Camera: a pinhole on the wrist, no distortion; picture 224 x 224 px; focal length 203.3 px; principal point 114.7 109.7 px. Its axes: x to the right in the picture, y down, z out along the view. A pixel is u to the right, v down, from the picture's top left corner.
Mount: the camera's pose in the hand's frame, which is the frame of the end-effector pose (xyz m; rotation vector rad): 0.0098 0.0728 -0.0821 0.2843 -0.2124 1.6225
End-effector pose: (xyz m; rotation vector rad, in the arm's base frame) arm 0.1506 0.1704 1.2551 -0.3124 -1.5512 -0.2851
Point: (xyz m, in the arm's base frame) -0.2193 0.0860 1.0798
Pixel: 53 209
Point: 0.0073 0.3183 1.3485
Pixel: 184 49
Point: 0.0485 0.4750 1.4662
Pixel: outside the picture
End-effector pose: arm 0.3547 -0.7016 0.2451 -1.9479 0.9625 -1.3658
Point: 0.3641 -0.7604 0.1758
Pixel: 208 110
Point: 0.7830 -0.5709 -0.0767
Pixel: 187 188
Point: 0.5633 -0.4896 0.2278
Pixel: 44 212
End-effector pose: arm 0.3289 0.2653 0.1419 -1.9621 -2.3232 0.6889
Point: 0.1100 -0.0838 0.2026
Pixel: outside the picture
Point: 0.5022 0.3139 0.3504
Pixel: behind the camera
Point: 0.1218 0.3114 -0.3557
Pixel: 143 48
